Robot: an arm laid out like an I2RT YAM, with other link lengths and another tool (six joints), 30 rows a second.
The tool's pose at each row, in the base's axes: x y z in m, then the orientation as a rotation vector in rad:
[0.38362 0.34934 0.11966 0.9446 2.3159 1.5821]
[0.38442 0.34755 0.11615 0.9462 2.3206 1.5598]
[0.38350 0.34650 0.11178 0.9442 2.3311 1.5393]
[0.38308 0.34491 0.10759 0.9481 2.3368 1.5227]
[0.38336 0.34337 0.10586 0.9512 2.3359 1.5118]
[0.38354 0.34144 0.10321 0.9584 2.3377 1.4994]
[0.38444 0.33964 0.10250 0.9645 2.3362 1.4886]
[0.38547 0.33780 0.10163 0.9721 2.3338 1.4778]
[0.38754 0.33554 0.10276 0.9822 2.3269 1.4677]
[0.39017 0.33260 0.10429 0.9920 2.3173 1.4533]
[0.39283 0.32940 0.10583 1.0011 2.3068 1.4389]
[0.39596 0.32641 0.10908 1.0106 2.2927 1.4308]
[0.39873 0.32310 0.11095 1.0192 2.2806 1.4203]
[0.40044 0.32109 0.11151 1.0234 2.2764 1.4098]
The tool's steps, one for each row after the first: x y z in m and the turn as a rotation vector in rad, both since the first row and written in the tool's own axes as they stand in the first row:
[-0.00238 -0.00321 0.00046 0.0112 -0.0107 -0.0054]
[-0.00314 -0.00770 0.00103 0.0247 -0.0160 -0.0115]
[-0.00458 -0.01195 0.00135 0.0349 -0.0228 -0.0131]
[-0.00605 -0.01373 0.00102 0.0390 -0.0302 -0.0147]
[-0.00785 -0.01646 0.00072 0.0459 -0.0373 -0.0133]
[-0.00976 -0.01714 0.00006 0.0501 -0.0454 -0.0128]
[-0.01183 -0.01793 -0.00051 0.0541 -0.0542 -0.0114]
[-0.01456 -0.01663 -0.00173 0.0555 -0.0658 -0.0087]
[-0.01806 -0.01490 -0.00337 0.0571 -0.0817 -0.0081]
[-0.02173 -0.01321 -0.00521 0.0581 -0.0981 -0.0080]
[-0.02530 -0.00977 -0.00737 0.0545 -0.1132 -0.0062]
[-0.02906 -0.00777 -0.00937 0.0530 -0.1282 -0.0054]
[-0.03148 -0.00706 -0.01034 0.0555 -0.1376 -0.0063]

